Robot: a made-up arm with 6 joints.
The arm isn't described. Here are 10 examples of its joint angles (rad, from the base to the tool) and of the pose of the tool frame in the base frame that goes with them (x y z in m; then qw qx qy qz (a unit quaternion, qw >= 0)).
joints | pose
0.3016 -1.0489 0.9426 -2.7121 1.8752 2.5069 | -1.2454 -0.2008 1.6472 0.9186 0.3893 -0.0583 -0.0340
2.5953 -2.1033 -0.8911 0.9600 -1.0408 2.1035 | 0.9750 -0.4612 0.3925 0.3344 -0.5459 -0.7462 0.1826
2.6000 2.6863 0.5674 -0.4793 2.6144 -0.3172 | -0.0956 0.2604 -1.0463 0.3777 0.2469 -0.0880 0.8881
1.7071 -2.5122 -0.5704 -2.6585 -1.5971 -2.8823 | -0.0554 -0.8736 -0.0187 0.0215 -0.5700 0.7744 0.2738
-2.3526 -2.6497 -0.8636 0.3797 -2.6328 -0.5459 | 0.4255 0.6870 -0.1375 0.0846 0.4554 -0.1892 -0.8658
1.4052 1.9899 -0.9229 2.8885 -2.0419 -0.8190 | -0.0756 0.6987 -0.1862 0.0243 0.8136 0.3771 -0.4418
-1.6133 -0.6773 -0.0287 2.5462 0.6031 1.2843 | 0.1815 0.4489 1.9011 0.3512 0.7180 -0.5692 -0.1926
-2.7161 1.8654 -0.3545 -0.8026 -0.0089 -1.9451 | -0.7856 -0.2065 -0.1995 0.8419 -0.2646 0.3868 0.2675
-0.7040 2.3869 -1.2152 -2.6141 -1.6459 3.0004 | 0.4581 -0.1668 -0.1139 0.5148 0.5264 0.6673 -0.1122
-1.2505 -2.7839 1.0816 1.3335 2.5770 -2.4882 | -0.2678 0.6608 -1.1863 0.0715 -0.9244 0.2582 -0.2716
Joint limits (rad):
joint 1: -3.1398..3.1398
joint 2: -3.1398..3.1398
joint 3: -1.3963..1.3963
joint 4: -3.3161..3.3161
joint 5: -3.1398..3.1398
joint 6: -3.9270..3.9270
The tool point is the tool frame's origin. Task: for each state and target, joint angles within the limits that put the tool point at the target. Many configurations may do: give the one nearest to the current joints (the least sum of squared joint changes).
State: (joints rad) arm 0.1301 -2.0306 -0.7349 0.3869 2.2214 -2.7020
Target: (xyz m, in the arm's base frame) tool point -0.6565 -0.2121 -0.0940
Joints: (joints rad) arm 0.0351 -2.6265 -1.0945 0.2695 2.2214 -2.7020
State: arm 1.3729 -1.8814 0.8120 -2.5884 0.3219 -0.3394
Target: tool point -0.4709 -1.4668 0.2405
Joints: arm 1.3645 -2.0637 0.5814 -2.5304 0.3219 -0.3394
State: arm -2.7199 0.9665 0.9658 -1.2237 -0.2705 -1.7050
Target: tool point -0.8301 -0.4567 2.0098
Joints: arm -2.5683 0.4042 1.3883 -1.2243 -0.2705 -1.7050
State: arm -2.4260 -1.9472 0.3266 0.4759 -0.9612 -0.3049
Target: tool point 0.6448 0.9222 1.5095
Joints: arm -2.3416 -1.1795 0.1006 0.4080 -0.9612 -0.3049
